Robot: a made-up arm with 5 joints.
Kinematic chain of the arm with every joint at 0, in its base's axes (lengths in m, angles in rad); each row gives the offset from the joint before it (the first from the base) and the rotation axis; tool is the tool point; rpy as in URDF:
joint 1: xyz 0.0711 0 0.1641 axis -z
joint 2: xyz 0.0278 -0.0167 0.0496 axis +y
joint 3: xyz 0.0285 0 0.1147 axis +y
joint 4: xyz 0.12 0 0.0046 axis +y
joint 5: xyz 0.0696 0.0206 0 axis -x
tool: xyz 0 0 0 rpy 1.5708 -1.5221 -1.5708
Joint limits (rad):
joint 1: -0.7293..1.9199
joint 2: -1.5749..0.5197
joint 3: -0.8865..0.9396
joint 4: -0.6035..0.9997
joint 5: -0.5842..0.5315
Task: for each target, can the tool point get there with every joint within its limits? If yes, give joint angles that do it. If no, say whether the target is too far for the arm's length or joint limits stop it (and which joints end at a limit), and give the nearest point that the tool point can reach.
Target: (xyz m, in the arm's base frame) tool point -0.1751 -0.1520 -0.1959
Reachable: no: too far | nearest point 0.0223 -0.1454 0.1145 | short by 0.368 m
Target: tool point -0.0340 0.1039 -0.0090
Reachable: no: joint limits stop it (at a limit: joint 1, joint 2, joint 3) | nearest point 0.1332 0.0607 0.1239 | short by 0.218 m
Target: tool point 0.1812 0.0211 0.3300
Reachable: yes | joints -0.1546 -1.1682 0.7772 0.4613 -0.3640
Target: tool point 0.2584 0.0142 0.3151
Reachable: yes | joints -0.0548 -0.4630 0.4322 0.3567 0.1234
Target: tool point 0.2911 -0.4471 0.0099
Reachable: no: too far | nearest point 0.1867 -0.2348 0.1859 | short by 0.295 m
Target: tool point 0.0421 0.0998 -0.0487
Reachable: no: joint limits stop it (at a limit: joint 1, joint 2, joint 3) | nearest point 0.1459 0.0721 0.1149 | short by 0.196 m
